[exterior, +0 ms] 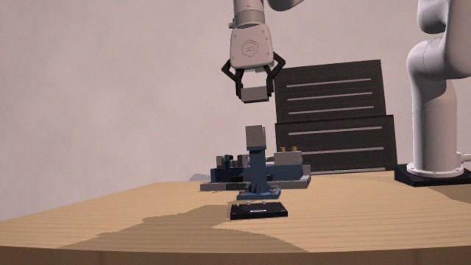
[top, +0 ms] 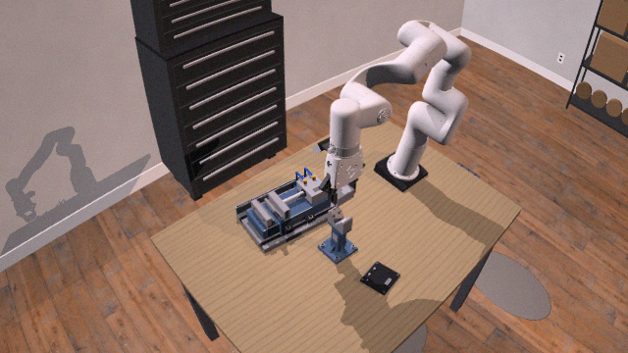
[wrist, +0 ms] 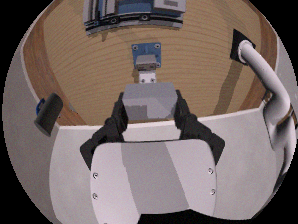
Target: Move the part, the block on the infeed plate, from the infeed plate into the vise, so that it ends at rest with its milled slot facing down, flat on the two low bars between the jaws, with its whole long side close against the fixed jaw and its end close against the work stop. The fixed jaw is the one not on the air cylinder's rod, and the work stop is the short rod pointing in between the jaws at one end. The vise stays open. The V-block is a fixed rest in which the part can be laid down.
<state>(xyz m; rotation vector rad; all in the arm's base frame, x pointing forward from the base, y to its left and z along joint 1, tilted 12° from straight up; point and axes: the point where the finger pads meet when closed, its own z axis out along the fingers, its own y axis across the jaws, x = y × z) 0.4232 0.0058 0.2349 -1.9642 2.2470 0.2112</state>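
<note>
My gripper is now 20 cm to the left of the white cylinder rod and 17 cm above it. From my hand the other things lie so: part 2 cm below; then air cylinder 18 cm to the right, 17 cm below, 8 cm behind.
</note>
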